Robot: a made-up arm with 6 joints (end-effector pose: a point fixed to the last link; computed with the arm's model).
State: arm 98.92 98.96 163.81 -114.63 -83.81 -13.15
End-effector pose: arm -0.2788 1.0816 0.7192 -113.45 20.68 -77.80
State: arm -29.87 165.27 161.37 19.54 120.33 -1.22
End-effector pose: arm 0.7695 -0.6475 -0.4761 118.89 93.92 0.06
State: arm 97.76 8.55 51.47 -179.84 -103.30 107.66
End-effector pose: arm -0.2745 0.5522 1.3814 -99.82 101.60 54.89
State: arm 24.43 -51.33 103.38 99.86 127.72 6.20
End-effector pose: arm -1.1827 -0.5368 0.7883 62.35 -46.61 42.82
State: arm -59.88 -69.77 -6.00 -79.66 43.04 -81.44
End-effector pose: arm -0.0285 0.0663 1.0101 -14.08 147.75 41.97
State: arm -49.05 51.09 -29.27 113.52 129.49 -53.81
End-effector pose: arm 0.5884 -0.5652 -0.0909 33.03 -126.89 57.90
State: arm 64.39 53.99 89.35 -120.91 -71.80 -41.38
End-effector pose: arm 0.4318 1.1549 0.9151 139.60 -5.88 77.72
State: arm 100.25 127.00 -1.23 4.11 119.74 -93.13
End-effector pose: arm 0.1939 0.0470 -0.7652 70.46 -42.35 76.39
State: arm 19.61 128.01 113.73 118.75 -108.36 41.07
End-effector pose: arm 1.2182 0.4791 -0.2302 -74.01 127.67 72.30
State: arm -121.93 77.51 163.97 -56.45 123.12 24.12
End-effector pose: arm -0.5139 -0.7321 1.1240 56.82 6.90 41.96
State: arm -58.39 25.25 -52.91 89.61 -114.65 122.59
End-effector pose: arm 0.3144 -0.5402 0.1167 -130.45 -14.21 -91.56
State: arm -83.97 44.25 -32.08 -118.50 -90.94 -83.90
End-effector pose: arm 0.2124 -0.4658 -0.0925 -132.87 35.71 107.77
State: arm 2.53 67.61 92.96 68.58 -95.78 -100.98
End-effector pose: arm 1.2692 -0.0675 0.9224 -61.45 -23.44 -36.46
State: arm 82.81 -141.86 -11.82 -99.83 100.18 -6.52
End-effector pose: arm -0.1265 -0.7607 0.3882 108.99 -23.92 -96.49
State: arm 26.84 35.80 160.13 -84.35 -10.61 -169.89
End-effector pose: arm 0.1259 0.0498 1.5300 -166.81 -22.80 -63.66
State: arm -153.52 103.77 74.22 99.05 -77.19 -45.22
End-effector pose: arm -1.2188 -0.6477 -0.1784 24.13 100.22 -52.67
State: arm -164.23 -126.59 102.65 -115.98 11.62 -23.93
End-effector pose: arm 1.1983 0.1713 -0.6919 -47.19 -43.95 128.20
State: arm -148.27 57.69 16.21 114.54 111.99 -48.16
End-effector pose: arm -0.9717 -0.7332 0.1758 -72.96 -51.19 35.62
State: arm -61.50 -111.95 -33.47 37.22 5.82 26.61
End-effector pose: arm -0.3689 0.3487 0.7024 -174.82 42.22 1.63
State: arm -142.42 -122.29 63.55 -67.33 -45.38 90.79
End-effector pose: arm 1.0828 0.8116 -0.0203 65.18 -81.63 -53.54
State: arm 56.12 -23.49 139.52 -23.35 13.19 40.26
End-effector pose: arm -0.4087 -0.9397 1.1758 35.21 119.45 118.39
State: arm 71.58 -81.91 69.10 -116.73 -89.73 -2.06
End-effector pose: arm -0.4956 -1.1687 0.7928 -20.72 71.70 -41.85
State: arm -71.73 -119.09 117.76 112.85 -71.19 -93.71
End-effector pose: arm -0.1998 0.8173 -0.8806 -5.52 69.56 46.00
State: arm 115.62 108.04 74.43 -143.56 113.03 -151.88
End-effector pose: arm -0.6586 0.9694 -0.5225 54.38 -59.61 -108.57
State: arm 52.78 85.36 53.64 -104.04 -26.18 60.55
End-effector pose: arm 0.6649 0.9980 -0.3096 28.88 -64.52 92.21
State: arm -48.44 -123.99 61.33 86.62 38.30 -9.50
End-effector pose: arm -0.8728 0.9414 -0.4220 67.79 -46.80 64.48
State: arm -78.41 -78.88 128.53 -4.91 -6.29 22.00
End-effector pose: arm -0.4260 1.3136 0.0336 67.02 6.46 21.93
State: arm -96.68 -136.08 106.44 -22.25 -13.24 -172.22
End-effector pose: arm -0.0283 0.9259 -0.9272 -7.83 -52.02 139.78
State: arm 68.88 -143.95 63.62 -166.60 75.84 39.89
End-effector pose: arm -0.5677 -0.9884 -0.6749 -128.11 63.73 15.80
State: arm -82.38 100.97 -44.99 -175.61 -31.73 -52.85
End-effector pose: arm 0.2272 -0.0116 -0.3402 5.82 -24.77 127.49
